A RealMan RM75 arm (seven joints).
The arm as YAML. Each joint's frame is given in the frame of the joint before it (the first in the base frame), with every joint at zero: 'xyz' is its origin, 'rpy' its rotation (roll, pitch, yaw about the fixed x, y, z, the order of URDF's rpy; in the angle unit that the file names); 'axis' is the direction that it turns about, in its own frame. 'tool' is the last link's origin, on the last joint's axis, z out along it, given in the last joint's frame.
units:
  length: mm
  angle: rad
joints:
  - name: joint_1
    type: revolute
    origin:
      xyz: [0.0, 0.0, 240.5]
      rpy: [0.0, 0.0, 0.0]
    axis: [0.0, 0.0, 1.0]
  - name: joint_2
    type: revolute
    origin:
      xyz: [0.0, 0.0, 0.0]
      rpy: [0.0, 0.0, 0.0]
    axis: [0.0, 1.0, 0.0]
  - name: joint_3
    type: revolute
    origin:
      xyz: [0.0, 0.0, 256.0]
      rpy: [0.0, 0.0, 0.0]
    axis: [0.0, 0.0, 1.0]
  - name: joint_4
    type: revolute
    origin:
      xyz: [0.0, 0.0, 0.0]
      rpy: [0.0, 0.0, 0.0]
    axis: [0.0, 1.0, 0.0]
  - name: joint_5
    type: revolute
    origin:
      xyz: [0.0, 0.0, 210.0]
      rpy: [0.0, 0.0, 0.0]
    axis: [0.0, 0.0, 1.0]
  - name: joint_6
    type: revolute
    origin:
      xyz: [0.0, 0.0, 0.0]
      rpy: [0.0, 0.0, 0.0]
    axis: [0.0, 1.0, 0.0]
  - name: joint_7
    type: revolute
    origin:
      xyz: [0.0, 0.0, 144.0]
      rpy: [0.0, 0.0, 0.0]
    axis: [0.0, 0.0, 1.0]
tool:
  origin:
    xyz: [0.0, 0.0, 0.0]
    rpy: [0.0, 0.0, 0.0]
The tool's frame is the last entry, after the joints.
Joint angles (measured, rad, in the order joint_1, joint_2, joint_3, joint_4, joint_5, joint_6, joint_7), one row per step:
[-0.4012 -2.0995 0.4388 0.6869 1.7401 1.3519 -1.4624]
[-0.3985 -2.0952 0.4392 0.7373 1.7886 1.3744 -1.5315]
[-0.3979 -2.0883 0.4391 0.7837 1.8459 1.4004 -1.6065]
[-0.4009 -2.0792 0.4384 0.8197 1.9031 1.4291 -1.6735]
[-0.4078 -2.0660 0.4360 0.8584 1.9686 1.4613 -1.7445]
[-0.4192 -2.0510 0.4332 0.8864 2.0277 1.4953 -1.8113]
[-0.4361 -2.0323 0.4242 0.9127 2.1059 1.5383 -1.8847]
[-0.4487 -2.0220 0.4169 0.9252 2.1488 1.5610 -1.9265]
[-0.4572 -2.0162 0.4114 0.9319 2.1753 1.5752 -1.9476]
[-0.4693 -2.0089 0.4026 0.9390 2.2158 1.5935 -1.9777]
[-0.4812 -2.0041 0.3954 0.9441 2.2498 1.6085 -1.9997]
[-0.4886 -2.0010 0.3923 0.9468 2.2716 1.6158 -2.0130]
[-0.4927 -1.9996 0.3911 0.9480 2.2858 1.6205 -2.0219]
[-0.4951 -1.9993 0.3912 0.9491 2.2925 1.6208 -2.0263]
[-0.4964 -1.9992 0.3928 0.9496 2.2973 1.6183 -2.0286]
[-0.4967 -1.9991 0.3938 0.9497 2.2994 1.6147 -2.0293]
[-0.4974 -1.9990 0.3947 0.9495 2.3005 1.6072 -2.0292]
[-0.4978 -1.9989 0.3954 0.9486 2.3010 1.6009 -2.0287]
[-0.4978 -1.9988 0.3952 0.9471 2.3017 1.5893 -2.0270]
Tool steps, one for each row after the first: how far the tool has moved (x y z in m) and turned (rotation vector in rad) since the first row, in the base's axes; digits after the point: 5 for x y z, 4 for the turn. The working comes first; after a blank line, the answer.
Tool pose at each row, in the base's axes (x y z in m, rotation vector in rad; the steps are taken from these numbers as rounded here):
[-0.32168 0.33486 0.06414 -2.0224 -0.9167 -0.9309]
[-0.32047 0.33378 0.07075 -2.0537 -0.9427 -0.9071]
[-0.31982 0.33224 0.07648 -2.0891 -0.9824 -0.8746]
[-0.31921 0.33081 0.08091 -2.1260 -1.0241 -0.8386]
[-0.31878 0.32994 0.08710 -2.1633 -1.0689 -0.7882]
[-0.31764 0.32983 0.09260 -2.1965 -1.1175 -0.7435]
[-0.31746 0.32917 0.09852 -2.2311 -1.1824 -0.6792]
[-0.31695 0.32960 0.10206 -2.2438 -1.2216 -0.6450]
[-0.31654 0.32990 0.10401 -2.2522 -1.2419 -0.6231]
[-0.31663 0.33006 0.10606 -2.2604 -1.2763 -0.5897]
[-0.31610 0.33060 0.10715 -2.2688 -1.3019 -0.5617]
[-0.31597 0.33108 0.10773 -2.2729 -1.3177 -0.5414]
[-0.31604 0.33111 0.10765 -2.2756 -1.3299 -0.5281]
[-0.31595 0.33149 0.10760 -2.2758 -1.3345 -0.5210]
[-0.31614 0.33191 0.10742 -2.2750 -1.3367 -0.5138]
[-0.31652 0.33227 0.10745 -2.2725 -1.3369 -0.5097]
[-0.31700 0.33319 0.10772 -2.2669 -1.3347 -0.5060]
[-0.31746 0.33389 0.10783 -2.2623 -1.3330 -0.5037]
[-0.31864 0.33492 0.10824 -2.2523 -1.3300 -0.5003]

[0.00121 -0.00108 0.00661 -0.0390 0.0084 0.0061]
[0.00186 -0.00262 0.01234 -0.0889 0.0173 0.0196]
[0.00247 -0.00405 0.01677 -0.1417 0.0273 0.0339]
[0.00290 -0.00492 0.02296 -0.1980 0.0451 0.0539]
[0.00404 -0.00503 0.02846 -0.2533 0.0566 0.0746]
[0.00422 -0.00569 0.03438 -0.3213 0.0735 0.1076]
[0.00473 -0.00526 0.03792 -0.3563 0.0800 0.1295]
[0.00514 -0.00496 0.03987 -0.3765 0.0860 0.1411]
[0.00505 -0.00480 0.04192 -0.4060 0.0933 0.1624]
[0.00558 -0.00426 0.04301 -0.4304 0.1006 0.1778]
[0.00571 -0.00378 0.04359 -0.4453 0.1070 0.1888]
[0.00564 -0.00375 0.04351 -0.4561 0.1103 0.1967]
[0.00573 -0.00337 0.04346 -0.4600 0.1129 0.2008]
[0.00554 -0.00295 0.04328 -0.4618 0.1166 0.2045]
[0.00516 -0.00259 0.04331 -0.4607 0.1192 0.2074]
[0.00468 -0.00167 0.04358 -0.4559 0.1226 0.2110]
[0.00422 -0.00097 0.04369 -0.4518 0.1249 0.2137]
[0.00304 0.00006 0.04410 -0.4433 0.1286 0.2193]

